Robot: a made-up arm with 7 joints.
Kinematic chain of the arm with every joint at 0, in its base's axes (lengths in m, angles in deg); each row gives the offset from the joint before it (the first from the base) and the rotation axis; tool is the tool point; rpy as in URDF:
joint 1: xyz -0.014 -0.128 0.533 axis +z
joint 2: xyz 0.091 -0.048 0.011 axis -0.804 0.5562 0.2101
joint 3: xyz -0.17 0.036 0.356 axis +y
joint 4: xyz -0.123 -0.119 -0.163 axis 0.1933 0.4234 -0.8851
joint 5: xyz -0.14 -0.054 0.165 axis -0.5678 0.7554 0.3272
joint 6: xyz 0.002 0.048 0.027 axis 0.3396 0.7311 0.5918
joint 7: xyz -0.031 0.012 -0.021 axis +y
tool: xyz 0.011 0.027 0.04 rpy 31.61 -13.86 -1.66
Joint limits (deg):
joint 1: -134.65..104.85
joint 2: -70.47..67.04
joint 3: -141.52..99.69
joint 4: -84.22..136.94
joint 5: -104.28..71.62
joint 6: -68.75..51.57
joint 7: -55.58..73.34
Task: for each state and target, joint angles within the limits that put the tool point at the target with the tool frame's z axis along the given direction. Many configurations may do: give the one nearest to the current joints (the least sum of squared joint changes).
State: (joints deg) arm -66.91 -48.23 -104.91 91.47 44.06 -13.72 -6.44
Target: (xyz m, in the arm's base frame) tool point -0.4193 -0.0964 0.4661 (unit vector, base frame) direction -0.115 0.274 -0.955
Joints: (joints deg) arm -49.46 -69.38 -97.67 134.61 38.30 -5.43 -13.00
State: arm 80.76 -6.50 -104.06 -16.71 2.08 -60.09 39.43
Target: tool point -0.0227 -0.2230 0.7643 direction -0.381 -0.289 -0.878
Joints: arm 66.72 31.90 -92.23 21.49 -37.24 -68.75 -0.46
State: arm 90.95 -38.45 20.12 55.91 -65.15 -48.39 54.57
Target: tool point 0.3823 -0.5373 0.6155 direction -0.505 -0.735 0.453
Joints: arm 101.87 -62.07 15.78 51.83 -95.79 -65.46 47.24
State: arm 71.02 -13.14 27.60 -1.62 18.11 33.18 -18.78
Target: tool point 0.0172 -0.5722 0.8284 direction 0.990 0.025 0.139
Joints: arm 69.06 -30.29 3.52 25.82 25.92 45.07 -8.02
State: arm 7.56 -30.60 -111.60 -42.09 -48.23 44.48 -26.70
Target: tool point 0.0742 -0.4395 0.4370 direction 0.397 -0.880 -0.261
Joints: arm 41.99 -27.66 -72.03 -82.93 -23.89 -3.87 -26.68
